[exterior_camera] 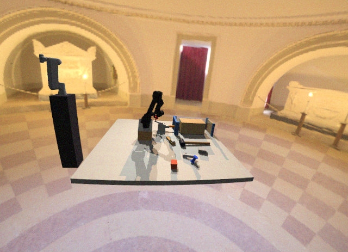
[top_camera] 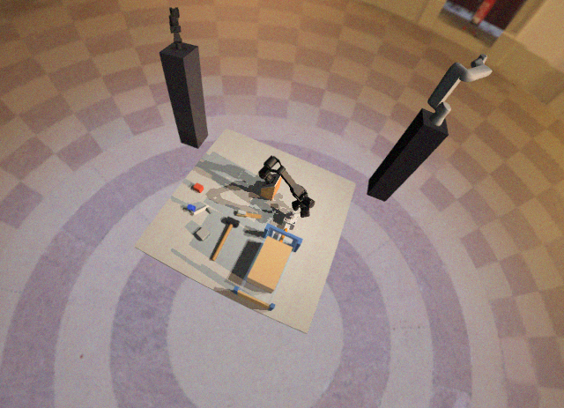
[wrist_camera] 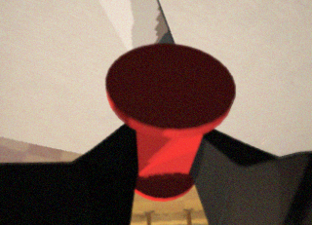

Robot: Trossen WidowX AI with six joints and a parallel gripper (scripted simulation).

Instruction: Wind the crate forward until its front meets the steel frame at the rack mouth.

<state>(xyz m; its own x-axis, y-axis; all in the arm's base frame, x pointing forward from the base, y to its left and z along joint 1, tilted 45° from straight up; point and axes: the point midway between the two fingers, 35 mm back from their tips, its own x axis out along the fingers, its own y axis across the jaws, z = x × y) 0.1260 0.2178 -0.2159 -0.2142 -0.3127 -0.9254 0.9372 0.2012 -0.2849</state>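
Now: gripper tip 30 mm short of the red-knobbed handle, 40 mm to the left of it and 30 mm above it. Also, from my gripper tip: winch (60 mm ahead, 90 mm to the right, 100 mm below); red knob (10 mm ahead, 20 mm to the right); frame (240 mm ahead, 100 mm to the right, 30 mm below).
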